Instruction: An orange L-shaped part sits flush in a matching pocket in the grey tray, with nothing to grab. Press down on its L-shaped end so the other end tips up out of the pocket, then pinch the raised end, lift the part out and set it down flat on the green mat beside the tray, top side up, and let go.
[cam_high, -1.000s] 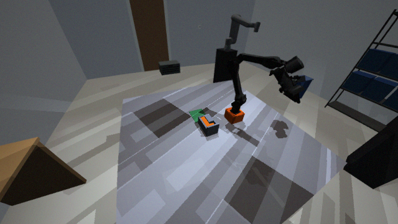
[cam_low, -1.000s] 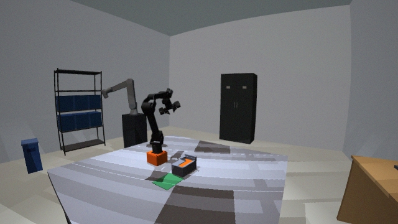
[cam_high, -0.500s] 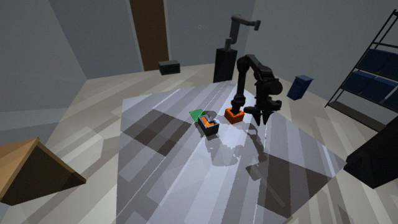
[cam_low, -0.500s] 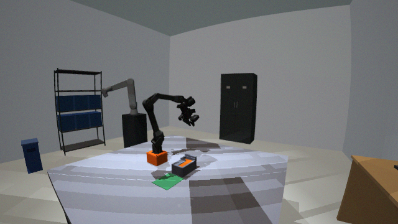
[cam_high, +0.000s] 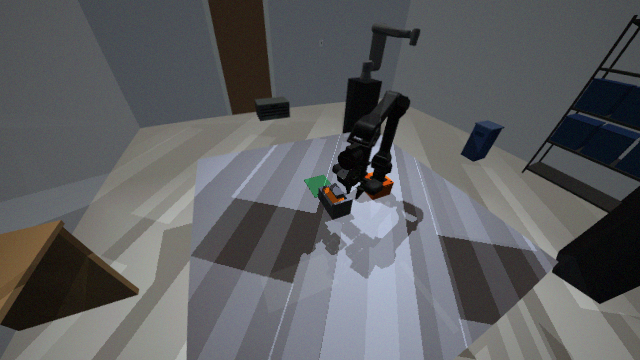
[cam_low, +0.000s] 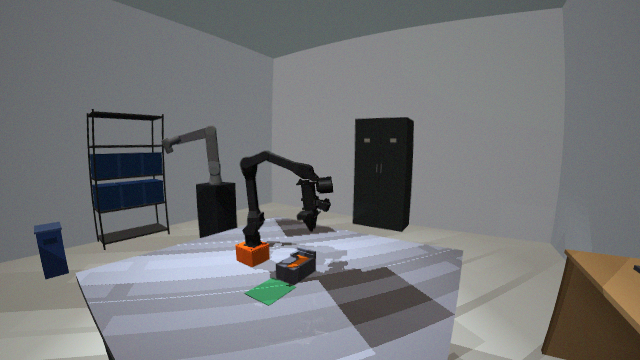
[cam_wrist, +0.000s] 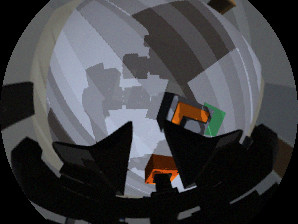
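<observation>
The orange L-shaped part is 20 mm behind my gripper tip, 110 mm to the right of it and 110 mm below it. The rest, counted from my gripper tip: green mat (50 mm behind, 270 mm to the right, 180 mm below).
</observation>
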